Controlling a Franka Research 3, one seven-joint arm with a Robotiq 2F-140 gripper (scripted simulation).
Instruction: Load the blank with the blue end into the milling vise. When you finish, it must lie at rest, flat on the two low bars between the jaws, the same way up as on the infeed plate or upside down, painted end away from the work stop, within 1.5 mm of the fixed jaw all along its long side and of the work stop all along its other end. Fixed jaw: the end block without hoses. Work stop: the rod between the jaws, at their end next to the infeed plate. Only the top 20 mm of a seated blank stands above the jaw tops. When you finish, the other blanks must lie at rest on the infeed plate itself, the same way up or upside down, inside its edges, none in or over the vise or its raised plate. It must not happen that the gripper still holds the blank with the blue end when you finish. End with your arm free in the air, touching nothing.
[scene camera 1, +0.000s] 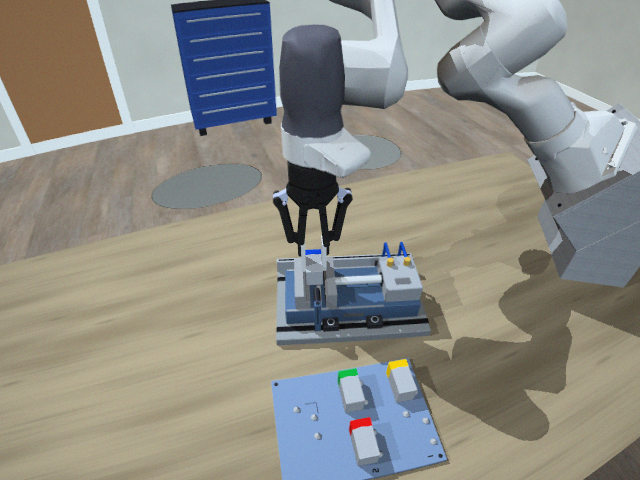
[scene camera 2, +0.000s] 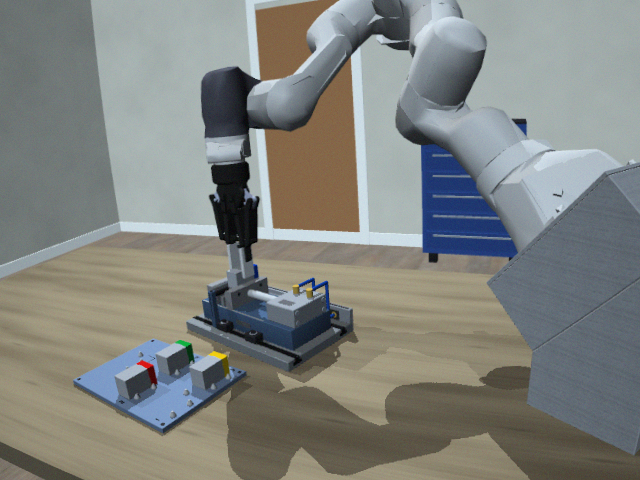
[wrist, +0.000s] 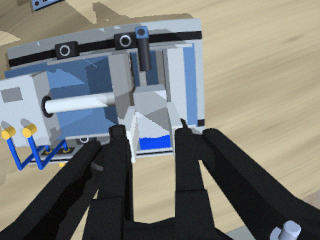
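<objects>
You can see the gripper in scene camera 1 (313, 266), in scene camera 2 (242, 274) and in the wrist view (152, 116). There's a green-ended blank in scene camera 1 and scene camera 2, but in the wrist view it's out of frame. On the green-ended blank (scene camera 1: 352, 395) is the same spot as (scene camera 2: 164, 352). Then there's a yellow-ended blank, which scene camera 1 and scene camera 2 show as well, while in the wrist view it's out of frame. For the yellow-ended blank (scene camera 1: 399, 375) and (scene camera 2: 207, 359) are the same spot.
</objects>
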